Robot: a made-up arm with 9 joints.
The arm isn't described. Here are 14 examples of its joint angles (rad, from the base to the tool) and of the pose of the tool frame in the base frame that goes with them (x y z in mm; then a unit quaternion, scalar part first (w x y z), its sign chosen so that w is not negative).
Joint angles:
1: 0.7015 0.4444 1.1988 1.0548 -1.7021 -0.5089 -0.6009 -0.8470 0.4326
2: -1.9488 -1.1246 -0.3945 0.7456 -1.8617 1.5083 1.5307 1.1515 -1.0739
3: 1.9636 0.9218 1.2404 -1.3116 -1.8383 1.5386 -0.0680 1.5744 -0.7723
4: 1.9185 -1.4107 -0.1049 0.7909 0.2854 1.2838 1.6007 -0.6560 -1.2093
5: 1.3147 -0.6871 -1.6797 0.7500 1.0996 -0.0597 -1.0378 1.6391 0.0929
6: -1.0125 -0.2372 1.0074 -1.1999 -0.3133 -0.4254 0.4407 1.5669 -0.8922
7: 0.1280 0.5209 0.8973 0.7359 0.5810 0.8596 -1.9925 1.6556 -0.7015
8: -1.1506 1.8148 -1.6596 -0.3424 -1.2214 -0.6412 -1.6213 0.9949 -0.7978
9: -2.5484 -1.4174 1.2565 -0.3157 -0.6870 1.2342 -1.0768 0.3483 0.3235
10: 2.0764 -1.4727 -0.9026 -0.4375 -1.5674 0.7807 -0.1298 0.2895 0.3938
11: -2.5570 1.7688 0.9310 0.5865 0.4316 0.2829 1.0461 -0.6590 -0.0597
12: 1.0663 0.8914 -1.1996 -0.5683 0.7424 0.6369 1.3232 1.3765 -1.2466
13: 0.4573 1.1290 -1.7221 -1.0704 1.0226 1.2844 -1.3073 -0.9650 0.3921
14: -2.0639 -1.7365 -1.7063 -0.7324 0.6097 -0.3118 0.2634 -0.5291 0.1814
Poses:
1: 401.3 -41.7 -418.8 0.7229 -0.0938 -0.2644 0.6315
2: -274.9 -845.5 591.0 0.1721 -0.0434 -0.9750 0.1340
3: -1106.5 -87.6 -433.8 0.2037 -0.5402 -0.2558 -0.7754
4: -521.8 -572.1 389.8 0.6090 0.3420 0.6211 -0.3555
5: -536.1 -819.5 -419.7 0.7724 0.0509 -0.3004 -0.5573
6: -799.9 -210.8 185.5 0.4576 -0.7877 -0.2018 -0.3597
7: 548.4 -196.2 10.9 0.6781 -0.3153 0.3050 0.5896
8: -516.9 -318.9 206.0 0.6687 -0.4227 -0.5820 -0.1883
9: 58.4 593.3 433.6 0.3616 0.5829 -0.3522 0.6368
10: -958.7 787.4 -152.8 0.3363 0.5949 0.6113 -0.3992
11: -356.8 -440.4 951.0 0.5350 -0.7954 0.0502 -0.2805
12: 42.9 -482.1 -428.2 0.8975 0.0059 0.0117 0.4408
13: 552.0 -563.2 -84.9 0.8478 -0.3745 -0.3288 0.1812
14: -350.4 515.0 462.9 0.2262 0.8879 0.0064 0.4005
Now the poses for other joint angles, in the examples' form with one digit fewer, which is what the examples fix.
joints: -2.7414 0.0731 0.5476 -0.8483 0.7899 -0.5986 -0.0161 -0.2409 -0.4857
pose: -1000 -440 253 0.759 -0.389 0.283 -0.439
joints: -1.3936 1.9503 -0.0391 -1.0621 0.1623 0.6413 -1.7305 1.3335 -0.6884
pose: -699 50 -114 0.504 0.569 0.267 -0.592
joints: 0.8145 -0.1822 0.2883 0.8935 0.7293 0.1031 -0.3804 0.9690 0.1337
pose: 105 589 -590 0.546 0.750 0.017 -0.372
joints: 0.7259 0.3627 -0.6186 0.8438 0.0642 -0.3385 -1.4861 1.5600 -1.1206
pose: -27 -18 -452 0.323 0.425 -0.701 -0.473
